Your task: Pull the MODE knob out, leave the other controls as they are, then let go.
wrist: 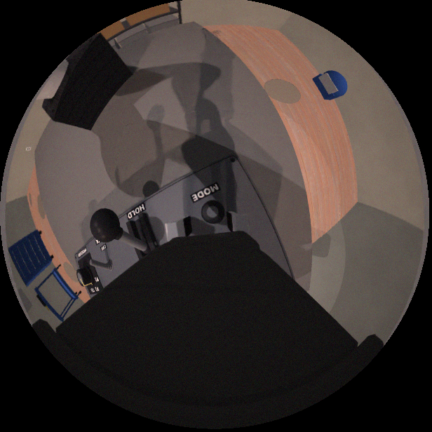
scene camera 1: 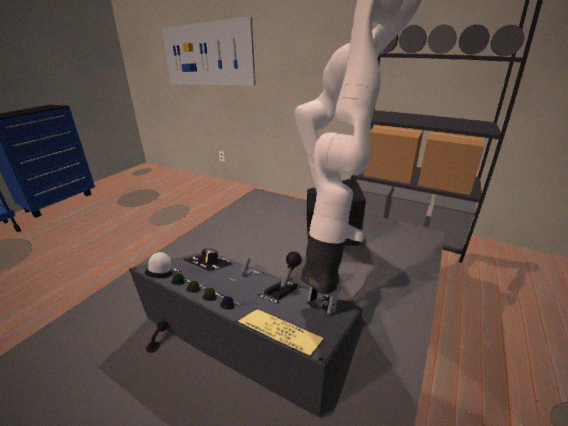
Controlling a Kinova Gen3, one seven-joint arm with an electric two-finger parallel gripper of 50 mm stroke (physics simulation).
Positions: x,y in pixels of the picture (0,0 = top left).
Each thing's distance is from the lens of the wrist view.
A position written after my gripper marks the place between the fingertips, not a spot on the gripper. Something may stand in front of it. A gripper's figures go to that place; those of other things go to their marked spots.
my gripper (wrist: 208,221): 0.18 m
ball-topped lever (wrist: 104,224): 0.15 m
